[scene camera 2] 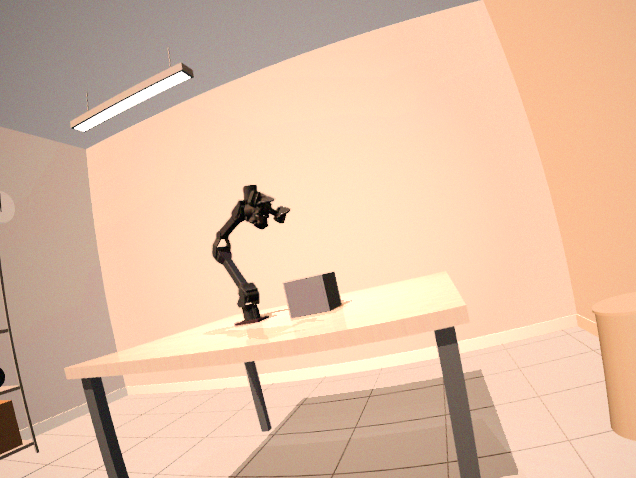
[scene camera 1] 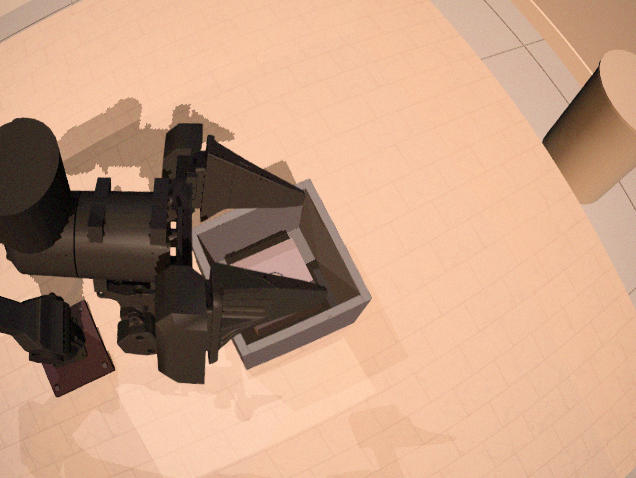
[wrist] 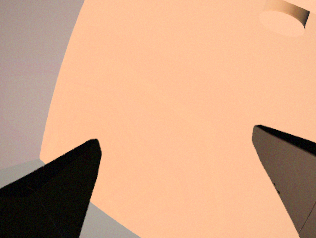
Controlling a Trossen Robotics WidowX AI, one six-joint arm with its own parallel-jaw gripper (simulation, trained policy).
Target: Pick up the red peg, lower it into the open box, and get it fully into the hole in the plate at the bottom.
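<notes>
You'd find my gripper point(scene camera 1: 313, 242), point(scene camera 2: 282, 204), point(wrist: 176, 140) in both scene cameras and in the wrist view. There's a grey box point(scene camera 1: 241, 233), point(scene camera 2: 316, 294) too, though in the wrist view that box is out of frame. And there's a plate point(scene camera 1: 283, 259), but scene camera 2 misses it, since it's hidden by the grey box.
</notes>
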